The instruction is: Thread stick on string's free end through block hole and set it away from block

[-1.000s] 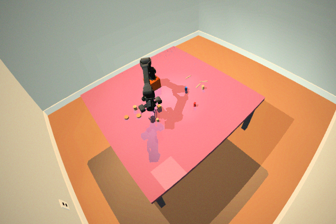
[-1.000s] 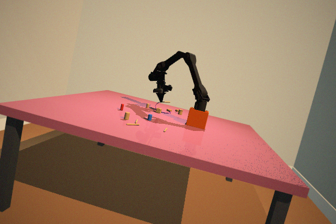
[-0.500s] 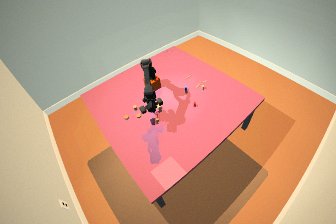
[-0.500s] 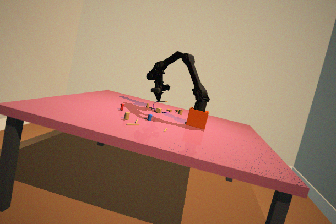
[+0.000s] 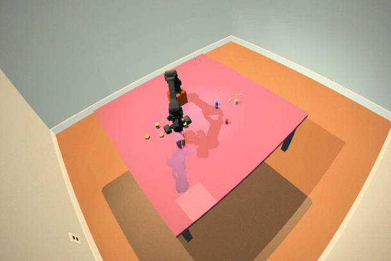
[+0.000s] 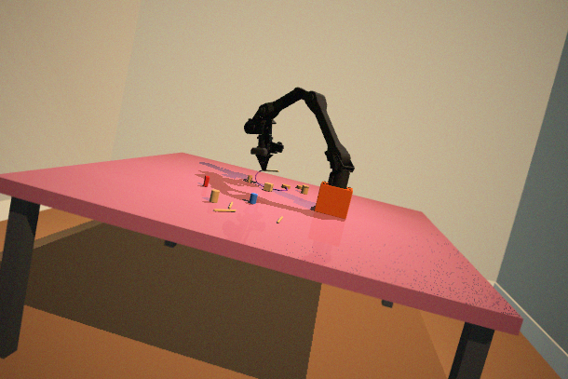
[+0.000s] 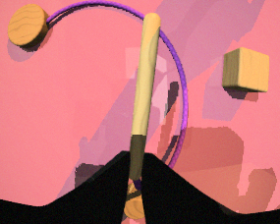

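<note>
Now: gripper tip 10 cm to the right of the wooden block, 5 cm above it and 3 cm past it. From my gripper tip the other things lie so: round wooden button (11 cm behind, 7 cm to the right, 6 cm below); then thin wooden stick (1 cm behind); then red peg (31 cm to the left, 19 cm ahead, 5 cm below).
</note>
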